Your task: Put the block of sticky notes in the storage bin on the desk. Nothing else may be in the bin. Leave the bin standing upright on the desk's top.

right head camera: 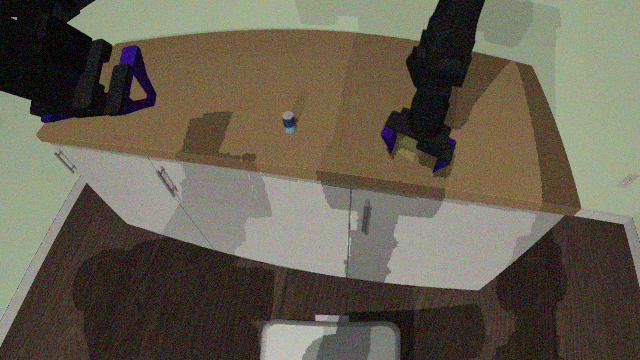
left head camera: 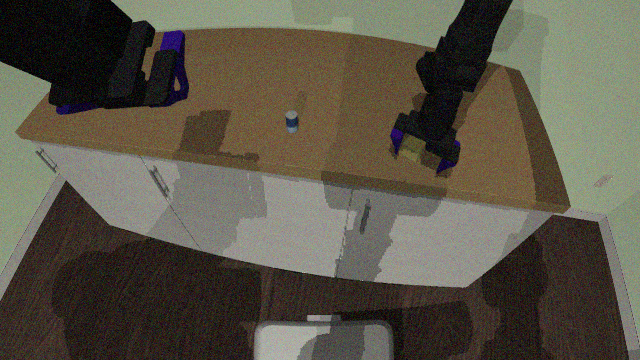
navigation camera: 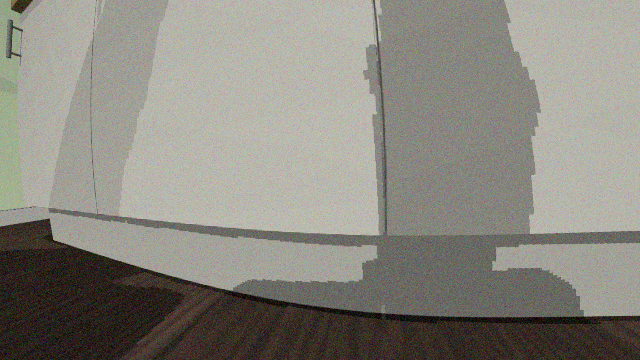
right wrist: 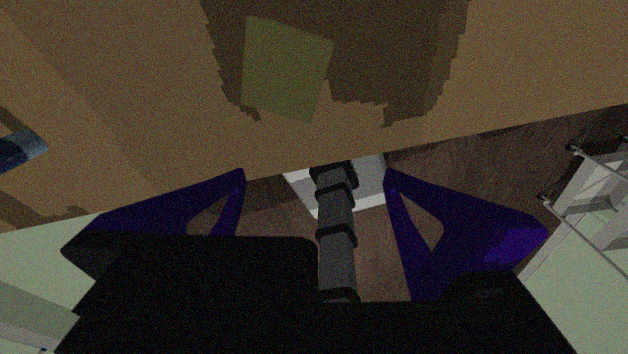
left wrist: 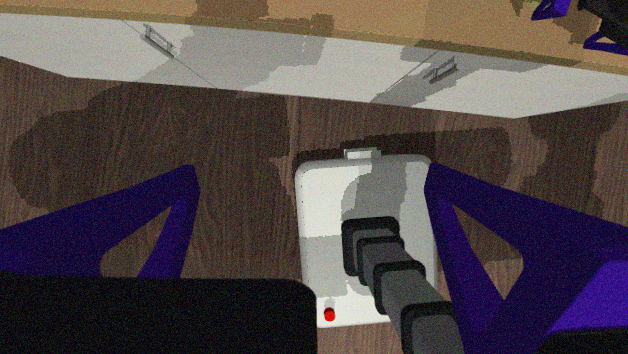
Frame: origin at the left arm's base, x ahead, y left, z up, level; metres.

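Seen in the pictures: left gripper, fingertip midpoint: (right head camera: pixel 124 103) (left head camera: pixel 149 95) (left wrist: pixel 311 176); right gripper, fingertip midpoint: (right head camera: pixel 412 161) (left head camera: pixel 417 161) (right wrist: pixel 314 175) (left wrist: pixel 559 30).
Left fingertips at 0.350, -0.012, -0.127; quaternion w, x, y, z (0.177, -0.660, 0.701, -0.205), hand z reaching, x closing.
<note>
Offsets run from my left fingertips to a thing's middle, as dx, dy, dz. Level surfaces: height alone.
The yellow block of sticky notes {+0.227, -0.399, -0.356} (left head camera: pixel 412 149) (right head camera: pixel 407 149) (right wrist: pixel 285 70) sits on the wooden desk top {dz -0.373} (left head camera: pixel 240 65) (right head camera: pixel 225 65) (right wrist: pixel 150 100), near its front edge, right of centre. My right gripper (left head camera: pixel 418 161) (right head camera: pixel 413 161) (right wrist: pixel 314 175) is open above the desk beside the block; its arm and palm partly cover the block in the head camera views. My left gripper (left head camera: pixel 122 102) (right head camera: pixel 99 111) (left wrist: pixel 311 176) is open and empty, high at the left end of the desk. The storage bin does not show in these views.
A small blue and white can {+0.292, -0.125, -0.348} (left head camera: pixel 292 121) (right head camera: pixel 289 122) (right wrist: pixel 22 146) stands mid-desk, left of the block. White cabinet doors (left head camera: pixel 295 215) (navigation camera: pixel 260 125) with metal handles form the desk's front. The robot's white base (left head camera: pixel 280 345) (left wrist: pixel 320 200) is on the floor before it.
</note>
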